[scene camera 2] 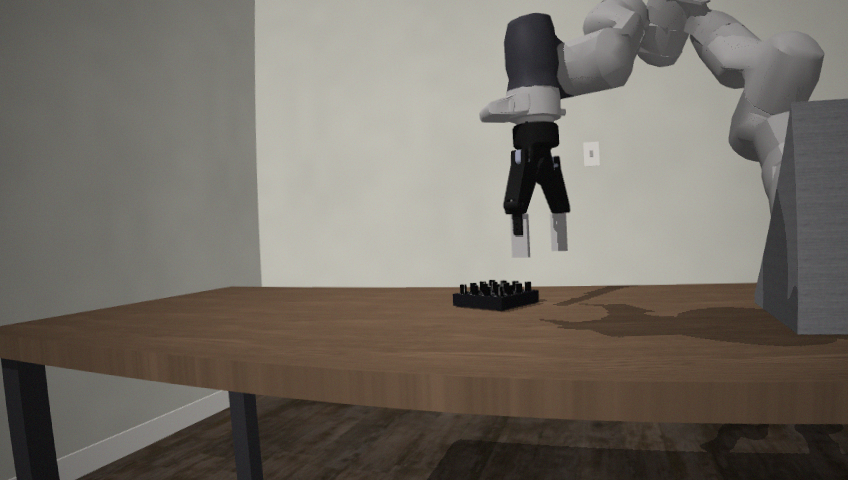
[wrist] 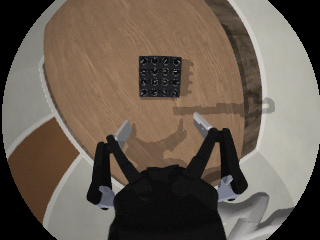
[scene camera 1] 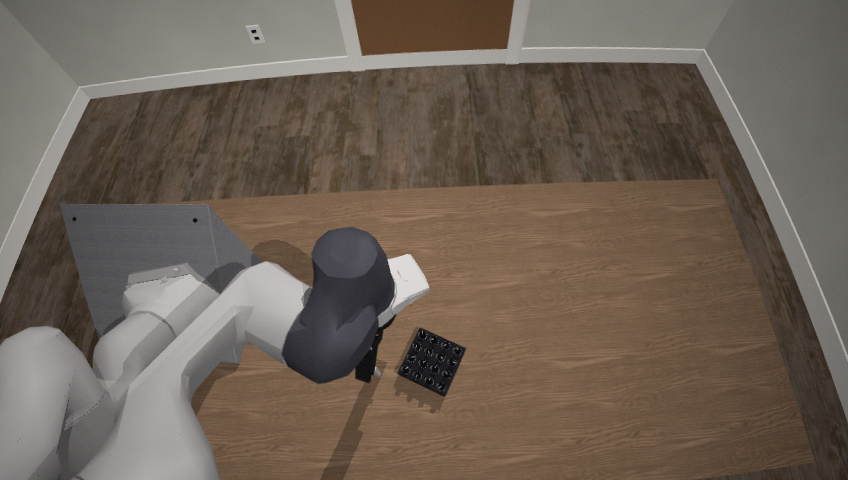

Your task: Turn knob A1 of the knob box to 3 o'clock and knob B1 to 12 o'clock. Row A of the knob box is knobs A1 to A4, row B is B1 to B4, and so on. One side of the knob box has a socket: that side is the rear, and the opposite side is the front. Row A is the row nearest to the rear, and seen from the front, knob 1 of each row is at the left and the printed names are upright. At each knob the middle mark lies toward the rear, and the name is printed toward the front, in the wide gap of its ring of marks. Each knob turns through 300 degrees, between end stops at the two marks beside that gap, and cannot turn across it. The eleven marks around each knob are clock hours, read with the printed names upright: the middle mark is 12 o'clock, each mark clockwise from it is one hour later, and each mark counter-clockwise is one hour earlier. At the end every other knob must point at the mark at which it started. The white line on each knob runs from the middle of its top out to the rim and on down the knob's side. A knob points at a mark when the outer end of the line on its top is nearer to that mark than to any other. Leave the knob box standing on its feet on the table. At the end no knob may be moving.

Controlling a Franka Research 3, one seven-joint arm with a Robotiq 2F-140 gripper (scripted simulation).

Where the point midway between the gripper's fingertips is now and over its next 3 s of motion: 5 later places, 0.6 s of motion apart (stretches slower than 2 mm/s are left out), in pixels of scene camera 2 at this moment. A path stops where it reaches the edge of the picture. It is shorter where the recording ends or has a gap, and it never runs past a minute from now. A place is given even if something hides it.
My gripper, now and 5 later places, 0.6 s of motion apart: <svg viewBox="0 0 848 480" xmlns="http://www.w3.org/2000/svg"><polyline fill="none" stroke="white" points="541,253 546,253 507,245 460,253 462,257 463,267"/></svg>
